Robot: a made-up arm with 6 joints. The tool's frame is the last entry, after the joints.
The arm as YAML. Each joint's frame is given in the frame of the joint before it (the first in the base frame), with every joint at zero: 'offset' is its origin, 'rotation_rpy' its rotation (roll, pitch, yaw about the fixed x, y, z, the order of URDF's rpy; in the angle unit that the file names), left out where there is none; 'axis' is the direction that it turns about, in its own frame. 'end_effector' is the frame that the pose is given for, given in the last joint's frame.
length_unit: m
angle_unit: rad
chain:
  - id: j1
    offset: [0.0, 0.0, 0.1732]
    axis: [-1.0, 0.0, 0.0]
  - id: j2
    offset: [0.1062, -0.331, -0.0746]
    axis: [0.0, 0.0, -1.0]
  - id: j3
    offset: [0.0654, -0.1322, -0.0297]
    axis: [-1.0, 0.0, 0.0]
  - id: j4
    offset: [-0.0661, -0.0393, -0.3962]
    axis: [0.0, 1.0, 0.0]
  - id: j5
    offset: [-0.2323, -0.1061, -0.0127]
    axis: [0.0, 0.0, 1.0]
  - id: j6
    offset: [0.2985, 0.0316, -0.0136]
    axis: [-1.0, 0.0, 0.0]
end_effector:
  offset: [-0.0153, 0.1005, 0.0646]
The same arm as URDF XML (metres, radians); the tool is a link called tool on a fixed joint. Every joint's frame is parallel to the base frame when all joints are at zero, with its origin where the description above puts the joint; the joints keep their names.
<robot name="arm">
  <joint name="tool_fixed" type="fixed">
    <parent link="link6"/>
    <child link="tool"/>
    <origin xyz="-0.0153 0.1005 0.0646" rpy="0 0 0"/>
  </joint>
  <joint name="j6" type="continuous">
    <parent link="link5"/>
    <child link="link6"/>
    <origin xyz="0.2985 0.0316 -0.0136" rpy="0 0 0"/>
    <axis xyz="-1 0 0"/>
  </joint>
  <joint name="j5" type="continuous">
    <parent link="link4"/>
    <child link="link5"/>
    <origin xyz="-0.2323 -0.1061 -0.0127" rpy="0 0 0"/>
    <axis xyz="0 0 1"/>
  </joint>
  <joint name="j4" type="continuous">
    <parent link="link3"/>
    <child link="link4"/>
    <origin xyz="-0.0661 -0.0393 -0.3962" rpy="0 0 0"/>
    <axis xyz="0 1 0"/>
  </joint>
  <joint name="j3" type="continuous">
    <parent link="link2"/>
    <child link="link3"/>
    <origin xyz="0.0654 -0.1322 -0.0297" rpy="0 0 0"/>
    <axis xyz="-1 0 0"/>
  </joint>
  <joint name="j2" type="continuous">
    <parent link="link1"/>
    <child link="link2"/>
    <origin xyz="0.1062 -0.331 -0.0746" rpy="0 0 0"/>
    <axis xyz="0 0 -1"/>
  </joint>
  <joint name="j1" type="continuous">
    <parent link="base"/>
    <child link="link1"/>
    <origin xyz="0 0 0.1732" rpy="0 0 0"/>
    <axis xyz="-1 0 0"/>
  </joint>
  <link name="base"/>
  <link name="link1"/>
  <link name="link2"/>
  <link name="link3"/>
  <link name="link4"/>
  <link name="link5"/>
  <link name="link6"/>
  <link name="tool"/>
</robot>

